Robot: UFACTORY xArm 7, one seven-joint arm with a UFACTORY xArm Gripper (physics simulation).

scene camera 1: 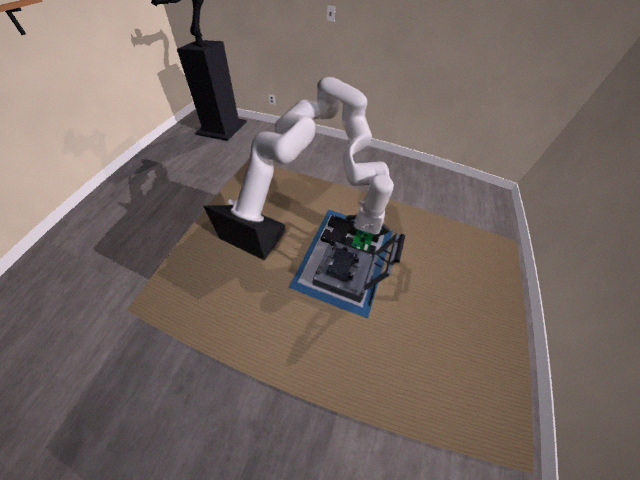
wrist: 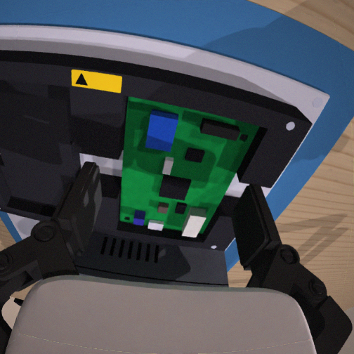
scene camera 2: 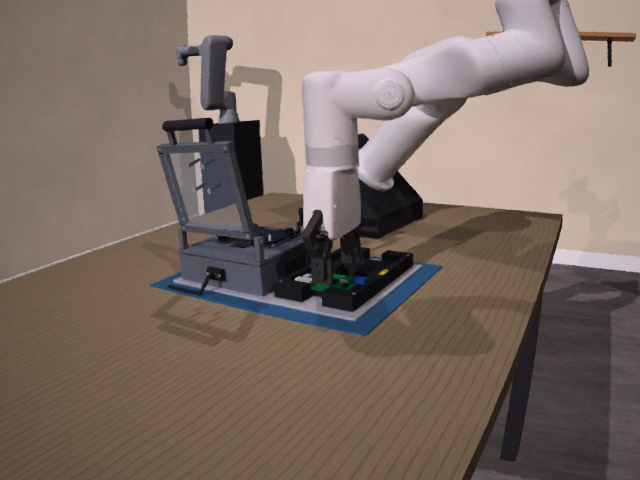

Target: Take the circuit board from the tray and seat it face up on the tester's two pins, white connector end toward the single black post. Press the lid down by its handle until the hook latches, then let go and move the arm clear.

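Seen in the pictures: gripper, fingertip midpoint: (scene camera 1: pixel 363 235) (scene camera 2: pixel 337 272); arm's base, link origin: (scene camera 1: pixel 247 215) (scene camera 2: pixel 369 171).
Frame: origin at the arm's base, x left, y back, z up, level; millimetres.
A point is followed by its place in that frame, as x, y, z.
Observation:
The green circuit board (scene camera 1: pixel 363 239) @(116, -442, -101) (scene camera 2: pixel 342 284) @(134, -441, -105) (wrist: pixel 145 185) lies face up in the right-hand pocket of the black tray (scene camera 1: pixel 336 227) @(141, -321, -106) (scene camera 2: pixel 379 285) @(185, -420, -108) (wrist: pixel 280 145), as seen in the wrist view. Its white connector (wrist: pixel 194 223) is at the end nearer the tester (scene camera 1: pixel 323 269) @(-86, -332, -64) (scene camera 2: pixel 227 266) @(-34, -498, -79) (wrist: pixel 200 265). My gripper (scene camera 2: pixel 338 276) @(125, -437, -89) (wrist: pixel 171 190) is open and empty, pointing down, with its fingers low on either side of the board and gaps between. The tester's lid (scene camera 2: pixel 239 191) @(17, -519, 44) stands raised, its black handle (scene camera 1: pixel 400 248) @(-66, -536, 152) (scene camera 2: pixel 187 124) @(-50, -544, 145) on top. The two pins and single post cannot be picked out.
Tray and tester stand side by side on a light plate over a blue mat (scene camera 2: pixel 398 294) @(212, -411, -122) (wrist: pixel 200 32). The raised lid stands close to the arm's wrist. The arm's black base (scene camera 1: pixel 245 235) @(-88, -42, 7) (scene camera 2: pixel 395 214) @(76, -42, -88) is behind the tray in scene view 2. A yellow label (wrist: pixel 102 82) marks the tray.

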